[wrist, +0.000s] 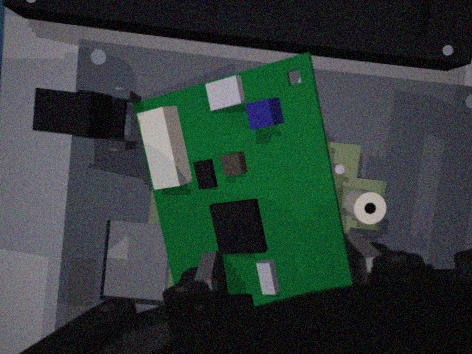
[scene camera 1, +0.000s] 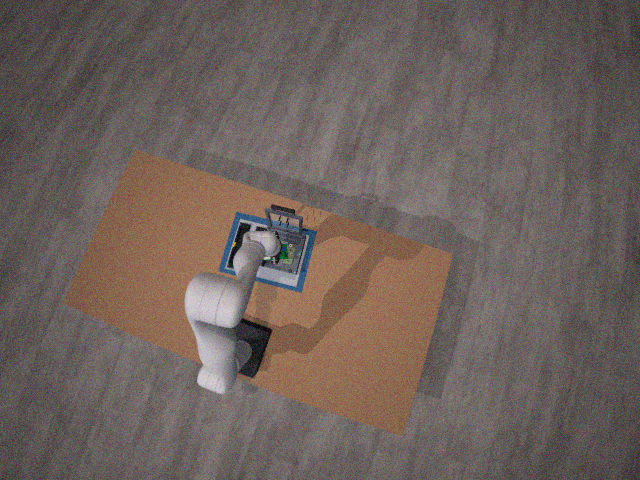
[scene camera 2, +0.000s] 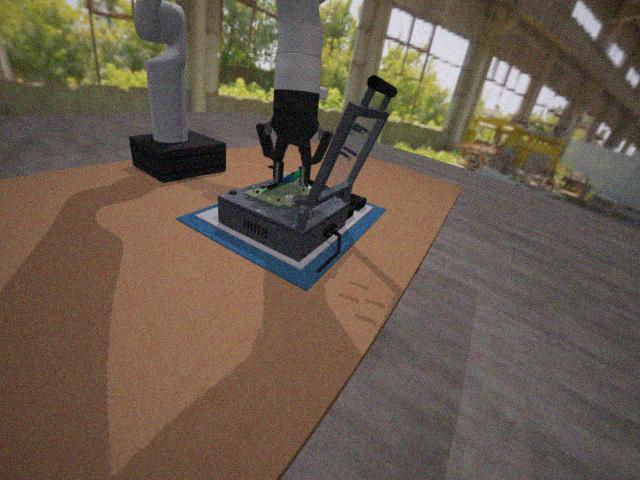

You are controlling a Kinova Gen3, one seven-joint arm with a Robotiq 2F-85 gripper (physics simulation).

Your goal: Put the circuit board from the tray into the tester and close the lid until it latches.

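Places are measured from the arm's base along level axes (x ahead, y left, z up), in centimetres.
Where they show: gripper, fingertip midpoint: (wrist: 282, 268) (scene camera 2: 290, 183); arm's base, link origin: (scene camera 1: 240, 351) (scene camera 2: 171, 138).
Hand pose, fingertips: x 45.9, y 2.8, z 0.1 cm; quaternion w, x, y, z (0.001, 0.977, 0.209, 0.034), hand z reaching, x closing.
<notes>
Each offset is from my fingertips to the top centre of the thing. "*": to the spot under its first point. Level surfaces: height alone.
The green circuit board @[dx -1.9, dy +0.8, dz +2.4 cm] (wrist: 287, 165) (scene camera 2: 289, 177) is tilted, one long side higher than the other, above the light green bed @[* dx -0.1, dy -4.6, dz -1.6 cm] (scene camera 2: 271, 196) of the tester @[* dx -0.9, dy -9.8, dz -2.6 cm] (scene camera 1: 298, 260) (scene camera 2: 258, 227). My gripper (wrist: 282, 268) (scene camera 2: 291, 180) is shut on the board, its fingers still well apart. In the wrist view the right finger is at the board's right edge, and the left finger overlaps the board's face near its lower left corner. The tester lid (scene camera 2: 329, 155) (scene camera 1: 268, 217) stands open, tilted back. The board's lower end is partly hidden by the gripper.
The tester stands on a blue-bordered mat @[dz -8.3 cm] (scene camera 1: 307, 273) (scene camera 2: 248, 253). A black tray-like part @[* dx +3.3, dy +20.7, dz -6.7 cm] (scene camera 1: 244, 228) lies beside it. A white post @[dx +2.6, dy +2.9, dz -0.4 cm] (wrist: 370, 207) rises right of the board. A cable @[* dx +12.6, dy +0.0, dz -6.6 cm] (scene camera 2: 338, 242) hangs from the tester's side. My base stands on a black block (scene camera 2: 178, 155).
</notes>
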